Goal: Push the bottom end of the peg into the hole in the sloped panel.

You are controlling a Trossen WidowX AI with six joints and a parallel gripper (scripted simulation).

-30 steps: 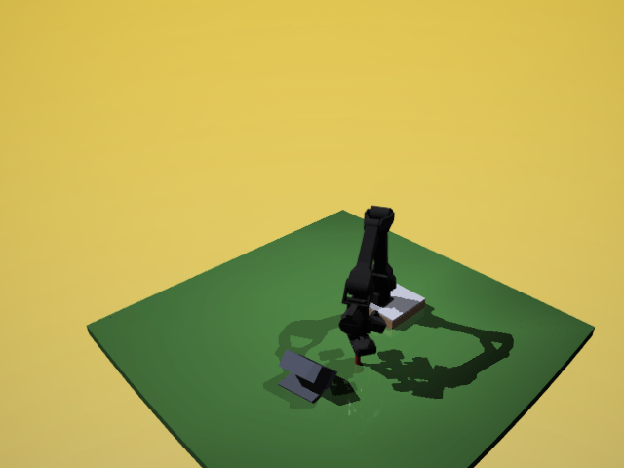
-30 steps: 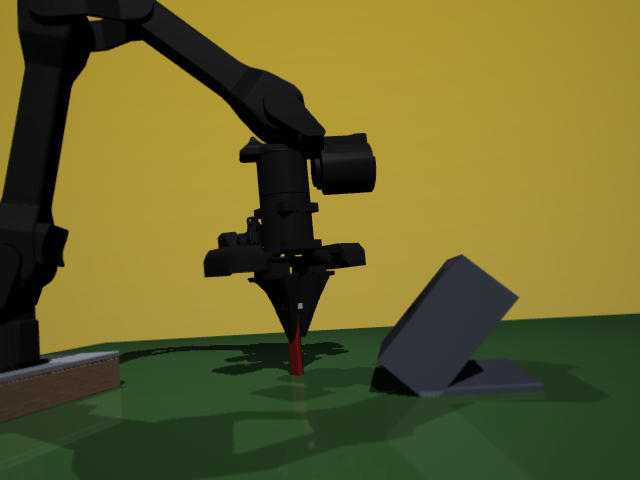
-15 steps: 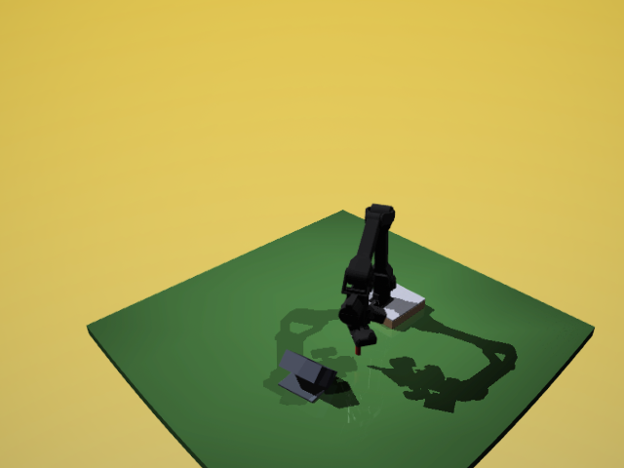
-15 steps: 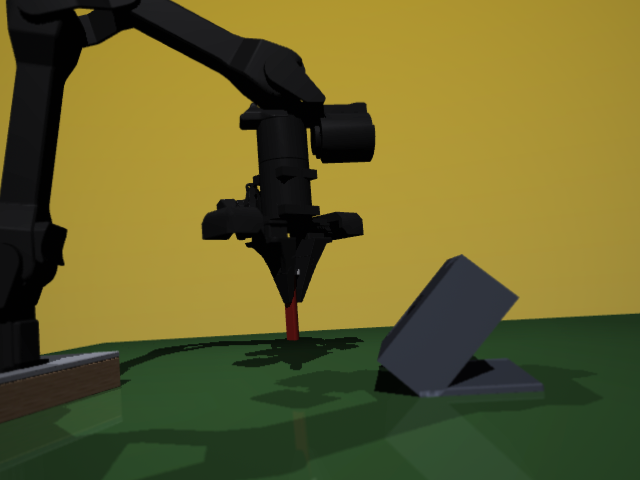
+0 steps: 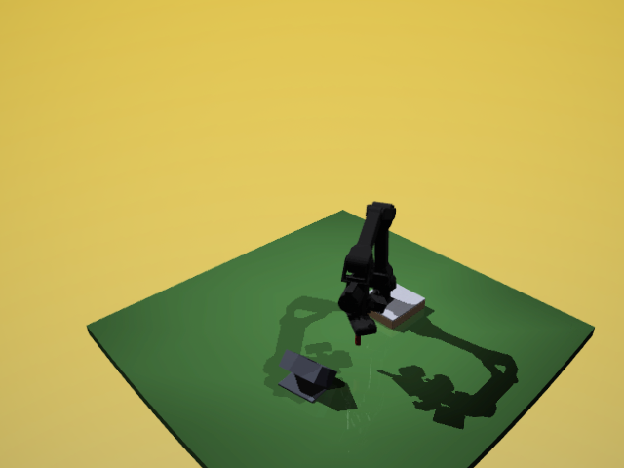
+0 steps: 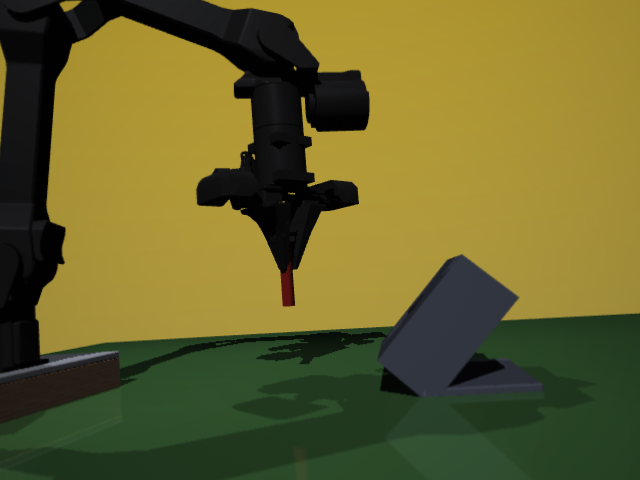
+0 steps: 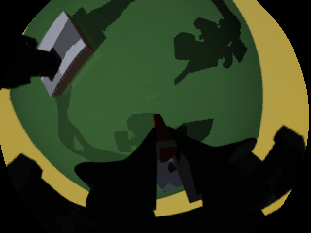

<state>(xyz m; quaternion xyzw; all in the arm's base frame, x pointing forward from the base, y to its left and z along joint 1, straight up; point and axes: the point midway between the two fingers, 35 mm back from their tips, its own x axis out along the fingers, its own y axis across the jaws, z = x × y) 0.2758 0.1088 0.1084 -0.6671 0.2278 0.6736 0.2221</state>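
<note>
Right now the dark grey sloped panel is 160 mm ahead of my gripper tip, 60 mm to the right of it and 60 mm below it. The rest, counted from my gripper tip: flat foot 180 mm ahead, 60 mm to the right, 110 mm below; then red peg 20 mm above.
</note>
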